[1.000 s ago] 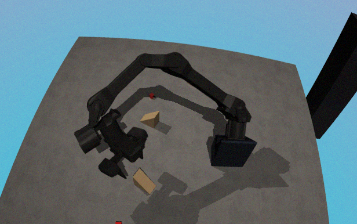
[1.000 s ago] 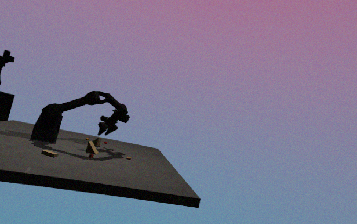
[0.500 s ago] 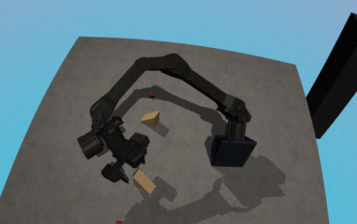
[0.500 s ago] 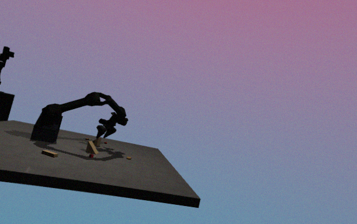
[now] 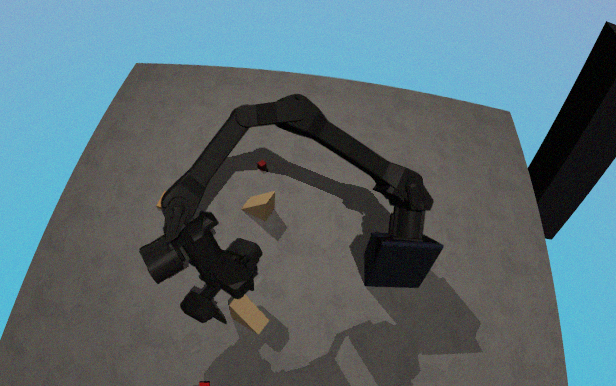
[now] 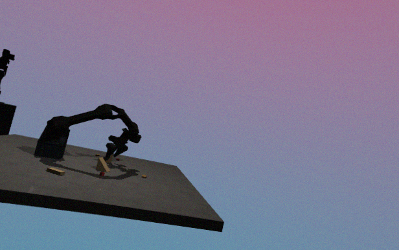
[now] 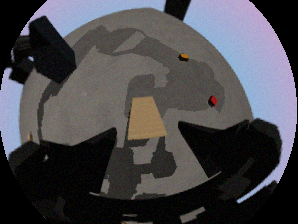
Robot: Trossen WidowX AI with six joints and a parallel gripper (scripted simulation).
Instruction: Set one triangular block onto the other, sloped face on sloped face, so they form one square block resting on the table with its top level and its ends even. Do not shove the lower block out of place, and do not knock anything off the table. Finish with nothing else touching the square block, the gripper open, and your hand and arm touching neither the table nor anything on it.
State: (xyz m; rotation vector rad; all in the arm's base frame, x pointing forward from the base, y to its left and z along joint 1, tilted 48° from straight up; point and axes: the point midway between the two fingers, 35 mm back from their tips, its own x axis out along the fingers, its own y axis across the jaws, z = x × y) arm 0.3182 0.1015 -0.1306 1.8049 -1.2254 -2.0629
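The triangular block is 1 cm behind my gripper tip and 2 cm below it. The rest, counted from my gripper tip: long tan block: 14 cm behind, 50 cm to the right, 3 cm below; small red cube: 4 cm ahead, 39 cm to the right, 3 cm below.
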